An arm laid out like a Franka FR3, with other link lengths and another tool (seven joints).
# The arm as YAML. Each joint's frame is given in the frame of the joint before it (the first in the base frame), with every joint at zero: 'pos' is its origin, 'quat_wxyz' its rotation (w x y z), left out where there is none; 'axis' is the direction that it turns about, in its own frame. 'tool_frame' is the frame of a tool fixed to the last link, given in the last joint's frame.
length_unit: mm
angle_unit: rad
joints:
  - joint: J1
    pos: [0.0, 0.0, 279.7]
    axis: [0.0, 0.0, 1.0]
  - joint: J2
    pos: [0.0, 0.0, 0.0]
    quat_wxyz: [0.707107, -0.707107, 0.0, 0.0]
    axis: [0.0, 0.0, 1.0]
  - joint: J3
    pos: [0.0, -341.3, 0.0]
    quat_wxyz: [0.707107, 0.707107, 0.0, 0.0]
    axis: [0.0, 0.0, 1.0]
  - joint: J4
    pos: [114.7, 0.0, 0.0]
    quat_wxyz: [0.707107, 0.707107, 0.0, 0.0]
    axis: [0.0, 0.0, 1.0]
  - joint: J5
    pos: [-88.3, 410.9, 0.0]
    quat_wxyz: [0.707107, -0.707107, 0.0, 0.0]
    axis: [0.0, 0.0, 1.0]
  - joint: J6
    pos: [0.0, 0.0, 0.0]
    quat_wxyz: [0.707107, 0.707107, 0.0, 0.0]
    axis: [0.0, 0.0, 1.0]
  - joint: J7
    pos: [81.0, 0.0, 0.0]
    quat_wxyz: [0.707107, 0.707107, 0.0, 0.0]
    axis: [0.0, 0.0, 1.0]
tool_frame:
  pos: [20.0, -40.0, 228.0]
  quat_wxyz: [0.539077, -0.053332, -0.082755, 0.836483]
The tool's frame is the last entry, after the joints.
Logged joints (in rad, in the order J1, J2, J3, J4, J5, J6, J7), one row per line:
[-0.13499 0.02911 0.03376 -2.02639 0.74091 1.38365 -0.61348]
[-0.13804 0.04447 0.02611 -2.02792 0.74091 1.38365 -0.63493]
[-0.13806 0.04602 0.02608 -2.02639 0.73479 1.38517 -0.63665]
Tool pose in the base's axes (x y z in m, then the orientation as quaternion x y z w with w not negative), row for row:
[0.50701 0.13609 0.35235 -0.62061 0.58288 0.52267 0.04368]
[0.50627 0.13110 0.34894 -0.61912 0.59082 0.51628 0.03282]
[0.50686 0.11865 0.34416 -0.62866 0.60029 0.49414 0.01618]
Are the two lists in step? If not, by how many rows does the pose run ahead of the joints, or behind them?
The pose runs 2 rows ahead of the joints: the pose in row i belongs to the joints in row i + 2.
